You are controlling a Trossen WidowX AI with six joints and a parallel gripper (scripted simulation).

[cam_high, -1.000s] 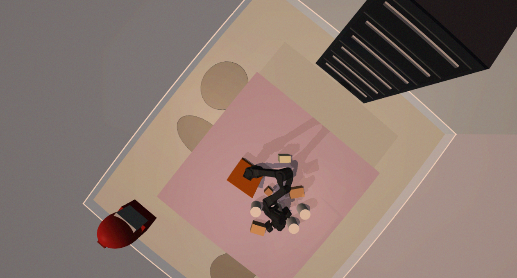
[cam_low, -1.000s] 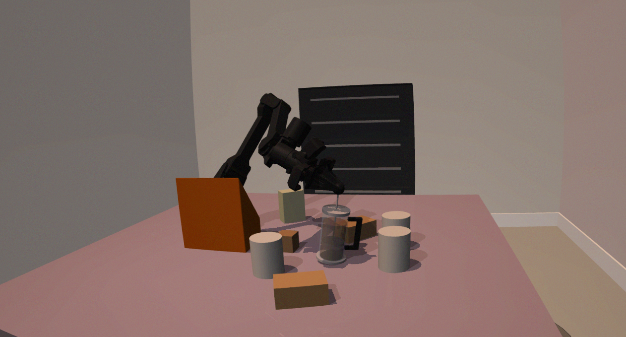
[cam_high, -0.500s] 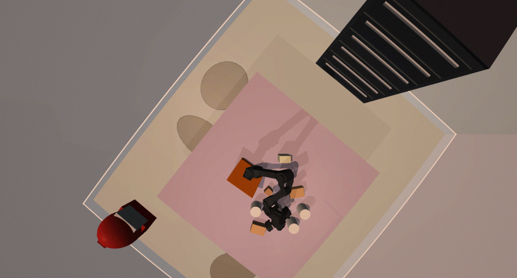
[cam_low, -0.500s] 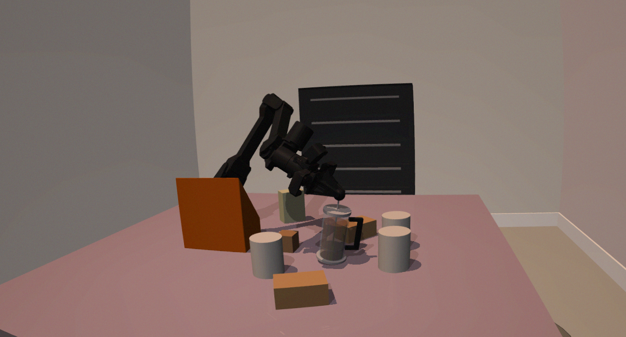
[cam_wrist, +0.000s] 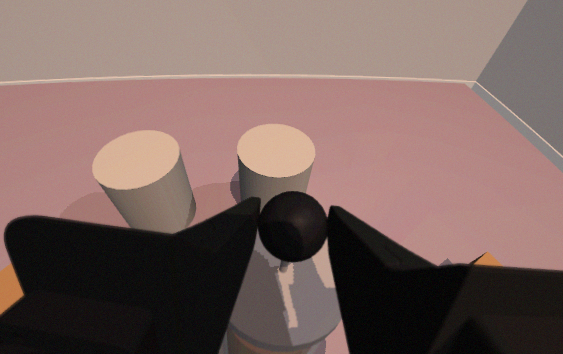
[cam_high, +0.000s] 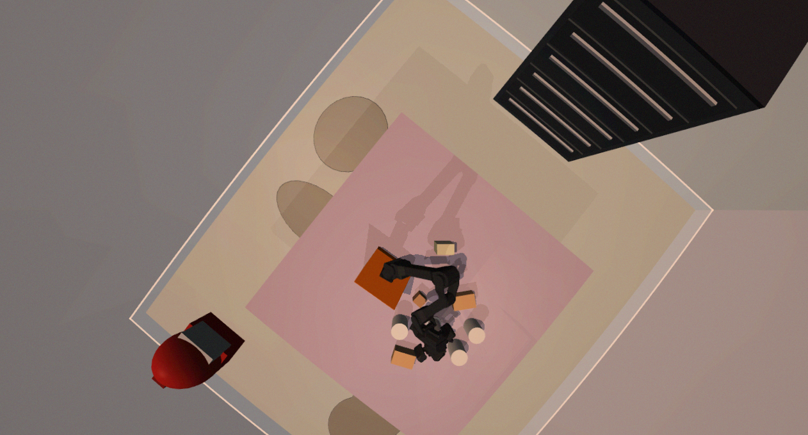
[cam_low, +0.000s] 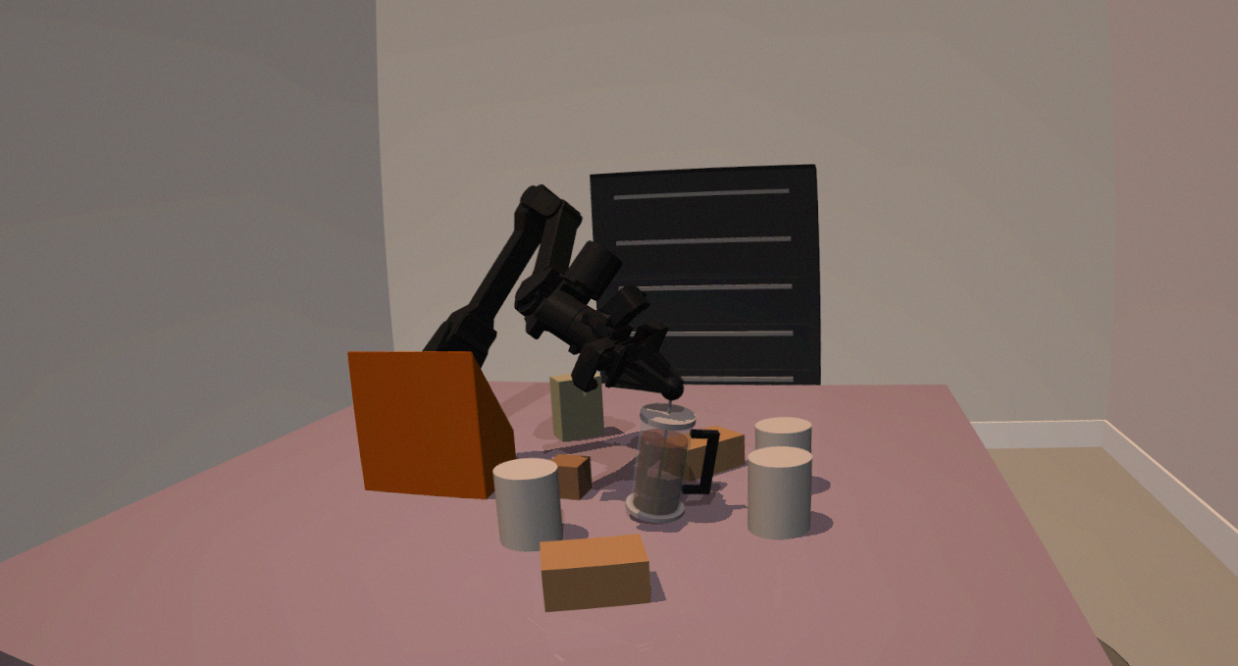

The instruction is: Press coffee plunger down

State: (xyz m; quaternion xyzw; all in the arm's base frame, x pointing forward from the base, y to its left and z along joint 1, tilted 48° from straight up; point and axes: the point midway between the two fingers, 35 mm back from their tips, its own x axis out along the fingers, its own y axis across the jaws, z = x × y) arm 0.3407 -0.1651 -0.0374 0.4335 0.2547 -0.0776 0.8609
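Now: the glass coffee press 90 mm below my gripper tip, 10 mm to the left of it and 10 mm behind it.
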